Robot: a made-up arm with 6 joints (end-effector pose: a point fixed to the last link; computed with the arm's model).
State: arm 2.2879 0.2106 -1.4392 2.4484 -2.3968 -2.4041
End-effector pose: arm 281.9 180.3 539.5 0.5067 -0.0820 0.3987 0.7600
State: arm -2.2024 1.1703 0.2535 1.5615 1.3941 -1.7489
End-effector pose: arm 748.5 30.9 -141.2 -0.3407 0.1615 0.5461 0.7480
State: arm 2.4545 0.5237 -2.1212 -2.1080 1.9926 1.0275
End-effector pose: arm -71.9 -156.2 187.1 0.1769 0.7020 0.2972 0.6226
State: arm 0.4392 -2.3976 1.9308 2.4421 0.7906 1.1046
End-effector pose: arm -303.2 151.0 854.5 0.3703 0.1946 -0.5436 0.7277
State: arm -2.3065 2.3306 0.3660 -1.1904 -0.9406 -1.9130
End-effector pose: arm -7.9 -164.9 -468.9 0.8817 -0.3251 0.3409 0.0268
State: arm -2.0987 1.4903 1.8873 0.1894 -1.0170 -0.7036
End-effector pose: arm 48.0 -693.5 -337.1 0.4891 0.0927 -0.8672 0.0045
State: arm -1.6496 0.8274 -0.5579 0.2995 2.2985 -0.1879
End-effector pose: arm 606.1 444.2 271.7 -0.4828 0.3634 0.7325 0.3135
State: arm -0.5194 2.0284 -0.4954 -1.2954 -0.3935 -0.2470
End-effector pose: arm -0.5 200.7 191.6 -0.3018 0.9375 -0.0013 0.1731
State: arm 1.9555 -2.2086 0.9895 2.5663 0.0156 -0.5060
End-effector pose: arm -502.7 -415.0 549.5 0.3712 -0.0290 -0.8794 0.2966
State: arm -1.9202 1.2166 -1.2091 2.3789 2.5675 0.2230
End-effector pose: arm 677.5 -141.3 79.3 0.1964 0.3950 0.7559 0.4837
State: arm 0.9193 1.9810 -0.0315 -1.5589 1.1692 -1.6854
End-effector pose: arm -150.5 -122.8 287.0 0.7200 0.5261 -0.0972 0.4420
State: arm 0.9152 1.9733 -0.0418 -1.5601 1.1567 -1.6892
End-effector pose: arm -145.4 -124.5 285.1 0.7166 0.5284 -0.0921 0.4458
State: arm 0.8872 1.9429 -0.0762 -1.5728 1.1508 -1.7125
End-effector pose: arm -135.1 -124.1 278.6 0.7096 0.5314 -0.0933 0.4533
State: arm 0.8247 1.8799 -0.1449 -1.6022 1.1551 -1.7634
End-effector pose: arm -118.4 -119.7 265.3 0.6980 0.5351 -0.1053 0.4641
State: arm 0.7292 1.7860 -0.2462 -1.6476 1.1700 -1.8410
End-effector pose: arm -99.0 -110.2 244.7 0.6829 0.5391 -0.1323 0.4749
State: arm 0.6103 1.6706 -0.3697 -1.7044 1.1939 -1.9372
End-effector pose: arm -83.6 -96.1 218.4 0.6659 0.5418 -0.1772 0.4812
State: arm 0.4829 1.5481 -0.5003 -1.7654 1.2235 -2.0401
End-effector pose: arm -78.1 -80.1 190.0 0.6478 0.5406 -0.2384 0.4810
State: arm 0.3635 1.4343 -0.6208 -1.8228 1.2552 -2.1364
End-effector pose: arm -83.3 -65.2 164.9 0.6289 0.5335 -0.3072 0.4748
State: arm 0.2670 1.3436 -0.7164 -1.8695 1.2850 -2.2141
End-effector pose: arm -94.4 -53.0 147.1 0.6112 0.5221 -0.3704 0.4654
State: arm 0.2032 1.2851 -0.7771 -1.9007 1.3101 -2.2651
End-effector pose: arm -105.1 -44.3 137.5 0.5977 0.5110 -0.4163 0.4564
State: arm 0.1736 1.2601 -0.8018 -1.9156 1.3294 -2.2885
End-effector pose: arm -111.7 -39.3 134.7 0.5907 0.5040 -0.4406 0.4504
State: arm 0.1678 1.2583 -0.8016 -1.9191 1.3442 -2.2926
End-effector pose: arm -114.7 -37.1 136.0 0.5890 0.5013 -0.4490 0.4475
